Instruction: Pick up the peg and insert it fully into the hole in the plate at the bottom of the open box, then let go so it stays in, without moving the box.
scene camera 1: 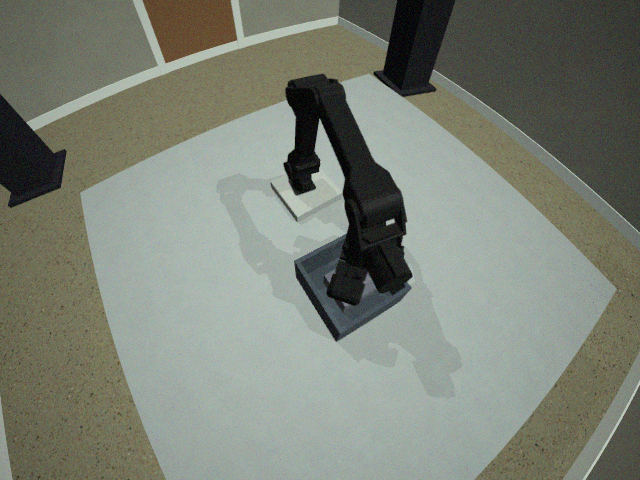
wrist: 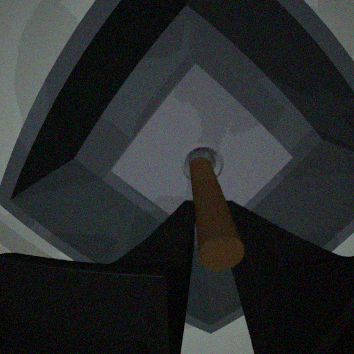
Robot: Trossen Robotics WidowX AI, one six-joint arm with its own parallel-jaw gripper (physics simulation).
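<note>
A brown round peg stands between the dark fingers of my gripper in the wrist view, and the gripper is shut on it. The peg's far end overlaps the ringed hole in the pale plate; whether the tip is inside the hole or above it I cannot tell. The plate lies at the bottom of the open blue-grey box. In the scene view my gripper reaches down into the box and hides the peg and the hole, while part of the plate shows.
The box walls stand around the fingers on all sides. The arm's base stands on a white slab behind the box. Two dark pillars stand at the back right and far left, near the edges of the pale mat.
</note>
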